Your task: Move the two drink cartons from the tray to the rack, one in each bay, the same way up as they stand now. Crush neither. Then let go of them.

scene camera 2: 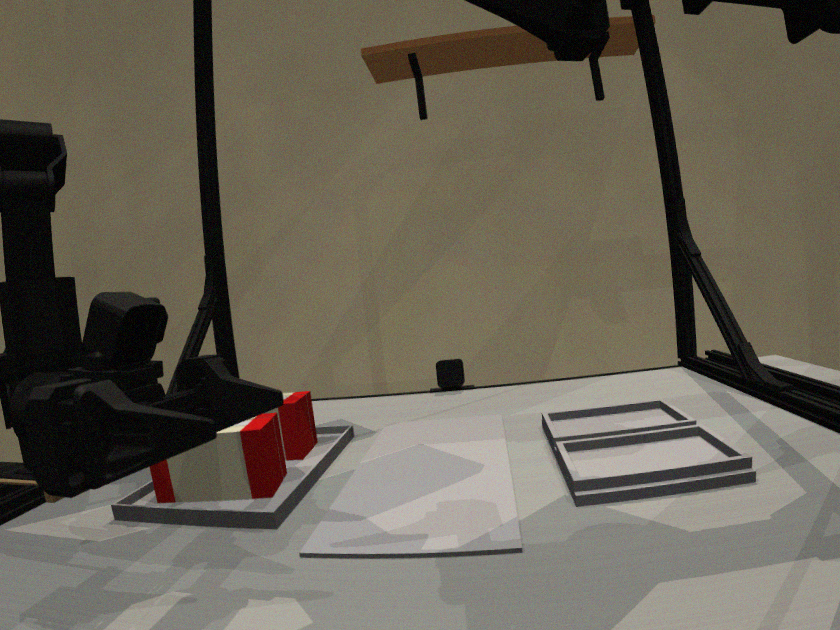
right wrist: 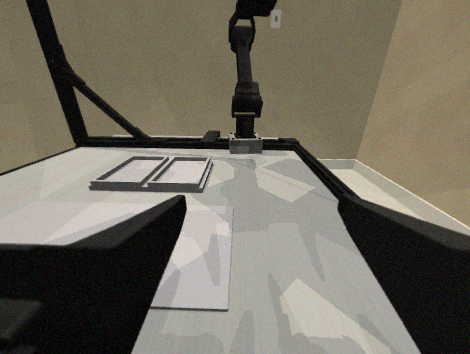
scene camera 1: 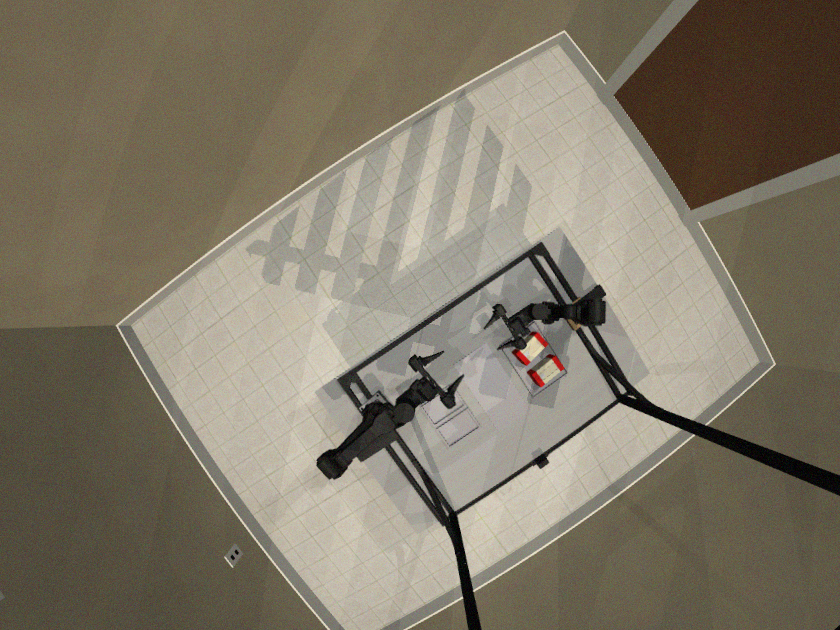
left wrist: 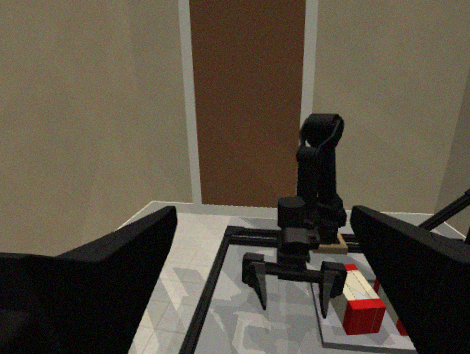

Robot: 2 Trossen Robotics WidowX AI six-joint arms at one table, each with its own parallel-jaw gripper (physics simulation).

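Seen in the pictures: left gripper, fingertip midpoint: [scene camera 1: 454, 363] [left wrist: 263, 214]; right gripper, fingertip midpoint: [scene camera 2: 253, 412] [right wrist: 261, 201] [scene camera 1: 490, 339] [left wrist: 294, 312]; left arm's base, link origin: [right wrist: 244, 136] [scene camera 1: 376, 410]; right arm's base, link origin: [scene camera 1: 577, 313] [left wrist: 326, 237].
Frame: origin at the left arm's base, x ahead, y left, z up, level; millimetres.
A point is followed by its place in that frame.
Observation:
Two cream cartons with red ends are on the tray [scene camera 1: 517, 372] {x 518, y -259, z -30 mm} [scene camera 2: 196, 518] {x 610, y -138, z -36 mm} [left wrist: 350, 346] {x 527, y -177, z -33 mm}. The nearer carton in scene camera 2 [scene camera 2: 263, 457] {x 553, y -181, z 3 mm} [scene camera 1: 531, 347] {x 615, y -202, z 29 mm} [left wrist: 364, 316] {x 554, y -207, z 10 mm} is partly hidden by my right gripper [scene camera 2: 248, 413] {x 508, y -64, z 74 mm} [scene camera 1: 493, 338] {x 508, y -64, z 74 mm} [left wrist: 294, 312] {x 508, y -64, z 74 mm} [right wrist: 262, 200] {x 508, y -64, z 74 mm}. The other carton [scene camera 1: 546, 370] {x 603, y -311, z 30 mm} [scene camera 2: 298, 427] {x 549, y -289, z 0 mm} is parallel to it with a gap. My right gripper is open and empty, low beside the nearer carton, with one finger close to it. My left gripper [scene camera 1: 453, 364] {x 350, y 2, z 325 mm} [left wrist: 263, 214] {x 350, y 2, z 325 mm} is open and empty, beside the rack [scene camera 1: 449, 415] {x 199, y -209, z -25 mm} [scene camera 2: 664, 472] {x 211, y -117, z -26 mm} [right wrist: 175, 188] {x 281, y -170, z -36 mm} in scene camera 1. Both rack bays are empty.
A thin pale mat [scene camera 2: 420, 501] {x 412, y -158, z -40 mm} [right wrist: 205, 295] {x 487, y -103, z -40 mm} lies between tray and rack. A black frame surrounds the table, with a small black block [scene camera 1: 540, 460] {x 358, y -598, z -3 mm} [scene camera 2: 449, 372] {x 361, y -598, z -9 mm} at one edge. A wooden shelf [scene camera 2: 474, 54] is on the wall.

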